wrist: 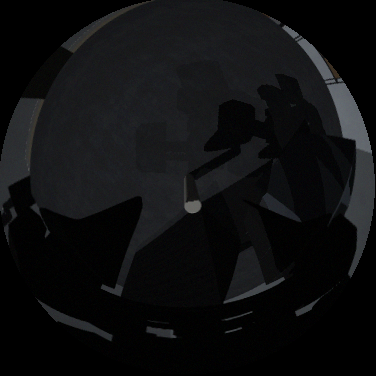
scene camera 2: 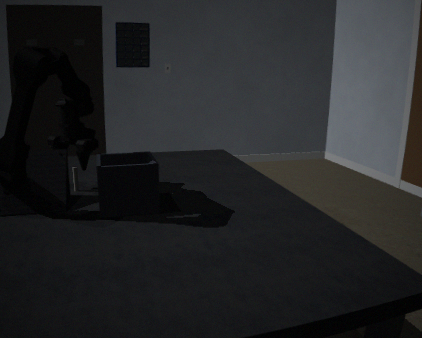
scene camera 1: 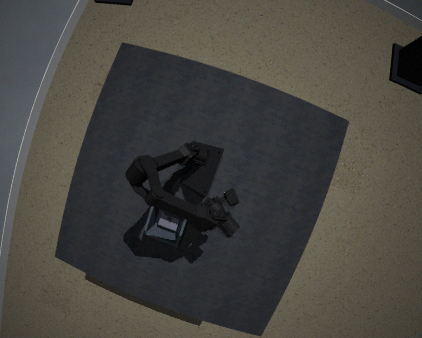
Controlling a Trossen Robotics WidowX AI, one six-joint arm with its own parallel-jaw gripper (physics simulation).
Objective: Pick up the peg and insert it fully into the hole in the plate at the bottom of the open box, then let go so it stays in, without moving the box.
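Places are measured from the arm's base along level axes (x right, y ahead, z up), in millimetres.
Where they show: gripper, fingertip midpoint: [wrist: 192, 203] [scene camera 2: 74, 168]; arm's base, link origin: [wrist: 170, 286] [scene camera 2: 14, 181] [scene camera 1: 203, 156].
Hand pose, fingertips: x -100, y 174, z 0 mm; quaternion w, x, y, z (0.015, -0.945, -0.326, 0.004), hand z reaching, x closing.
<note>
Things, the pixels of their top centre, and the offset from my fingertips. Level surfaces: height alone.
- open box, top centre: [wrist: 340, 214] [scene camera 2: 125, 158] [scene camera 1: 165, 224] dx +179, dy +141, dz +62 mm
- pale plate, top centre: [scene camera 1: 169, 219] dx +179, dy +141, dz -15 mm
- dark table, surface height: dz -76 mm
The light, slim peg [scene camera 2: 75, 179] [wrist: 192, 206] stands upright on the table, left of the box in scene camera 2; I cannot make it out in scene camera 1. The open box [scene camera 1: 162, 232] [scene camera 2: 129, 187] [wrist: 312, 175] stands upright with dark walls. A pale plate [scene camera 1: 168, 222] shows inside it; its hole is too small to tell. My gripper [scene camera 1: 218, 210] [scene camera 2: 75, 159] [wrist: 192, 203] is open and empty, pointing down beside the box. In the wrist view the peg's top appears midway between the fingertips. In scene camera 2 the fingertips are near the height of the peg's top.
The arm's dark base slab [scene camera 1: 207, 172] [wrist: 170, 265] lies close to the peg and box. The arm passes beside and over the box's edge in scene camera 1. The dark table [scene camera 1: 250, 130] [scene camera 2: 225, 280] carries shadows of arm and box.
</note>
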